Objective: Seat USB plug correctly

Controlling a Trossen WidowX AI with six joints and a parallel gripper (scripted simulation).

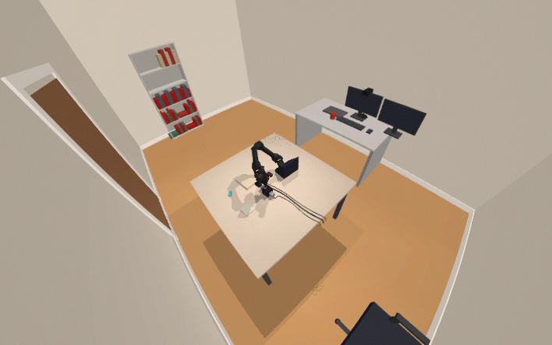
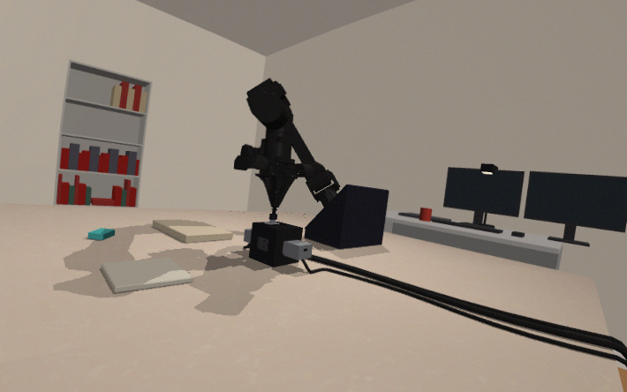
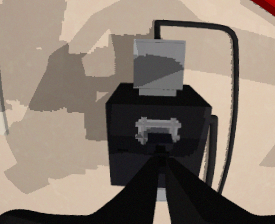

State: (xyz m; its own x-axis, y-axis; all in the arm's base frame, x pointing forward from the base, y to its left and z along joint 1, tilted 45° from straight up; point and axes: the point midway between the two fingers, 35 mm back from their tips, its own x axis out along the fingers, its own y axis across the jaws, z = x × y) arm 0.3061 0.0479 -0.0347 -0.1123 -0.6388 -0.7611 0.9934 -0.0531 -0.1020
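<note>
Right now my gripper tip is 2 cm above the USB plug. From my gripper tip the other things lie so: tan pad 28 cm to the right, 10 cm below, 4 cm ahead; then teal block 27 cm to the right, 26 cm ahead, 10 cm below.
</note>
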